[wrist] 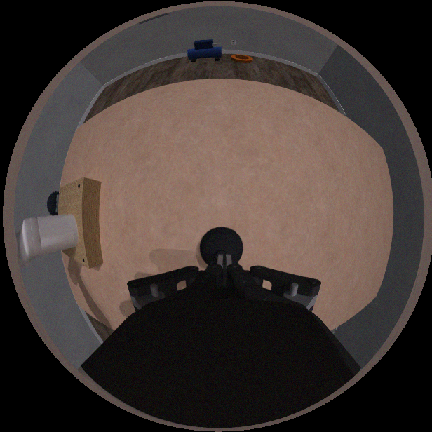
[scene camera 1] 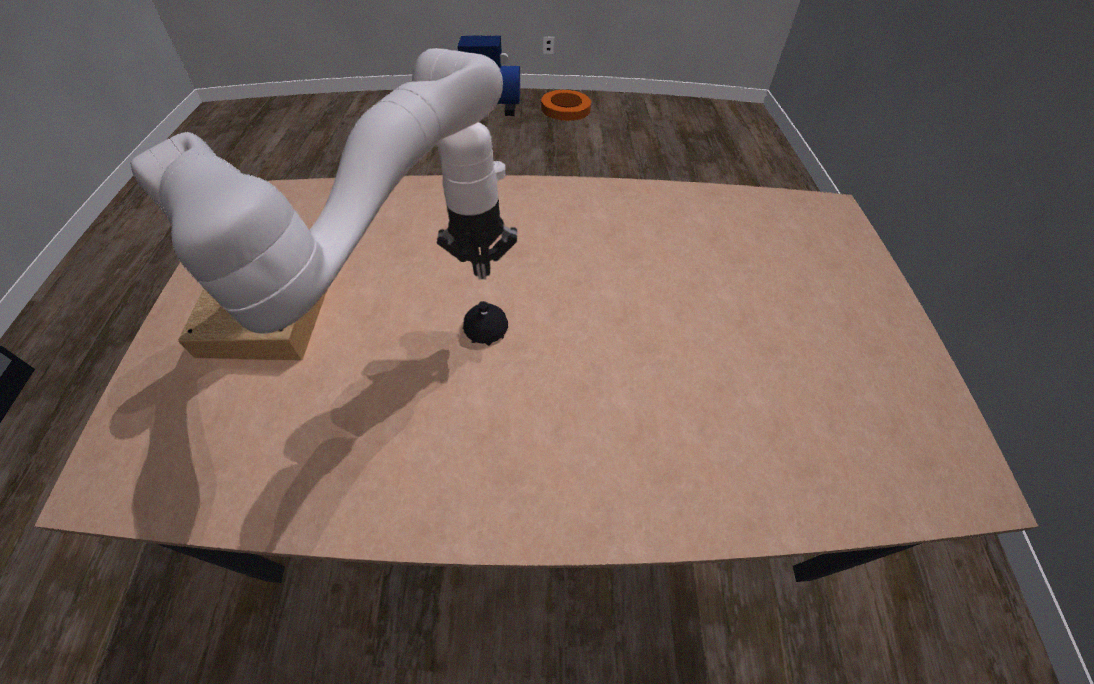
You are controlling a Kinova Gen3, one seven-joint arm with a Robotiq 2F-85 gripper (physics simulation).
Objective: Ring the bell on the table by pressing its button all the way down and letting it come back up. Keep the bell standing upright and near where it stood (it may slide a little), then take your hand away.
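Places are measured from the arm's base along level axes (x ahead, y left, z up), in centimetres.
Pixels of known places: gripper, between the fingertips: (scene camera 1: pixel 482 275).
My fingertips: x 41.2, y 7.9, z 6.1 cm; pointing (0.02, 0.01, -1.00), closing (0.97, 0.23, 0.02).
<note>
Behind a point stands the place of what it marks.
The bell (scene camera 1: pixel 485 324) @[x 41.9, y 4.5, z -2.8 cm] (wrist: pixel 220 242) is a small black dome and stands upright on the tan table (scene camera 1: pixel 685 362) @[x 78.8, y 6.7, z -6.8 cm] (wrist: pixel 225 150), left of the table's middle in the scene view. Its button (scene camera 1: pixel 484 308) @[x 41.5, y 6.0, z -0.3 cm] sticks up at the top of the dome. My gripper (scene camera 1: pixel 481 274) @[x 41.2, y 7.9, z 6.1 cm] (wrist: pixel 224 262) is shut and empty and points down. Its fingertips are above the bell, with a gap between them and the button in the scene view. In the wrist view the fingertips cover the lower part of the dome, and the button is hidden there or too dark to tell.
The arm's base stands on a wooden block (scene camera 1: pixel 246 346) @[x 0.2, y -9.8, z -2.5 cm] (wrist: pixel 92 225) at the left of the table. Beyond the table's far edge, a blue machine (scene camera 1: pixel 509 83) (wrist: pixel 204 52) and an orange ring (scene camera 1: pixel 566 114) (wrist: pixel 242 61) are on the floor near the wall.
</note>
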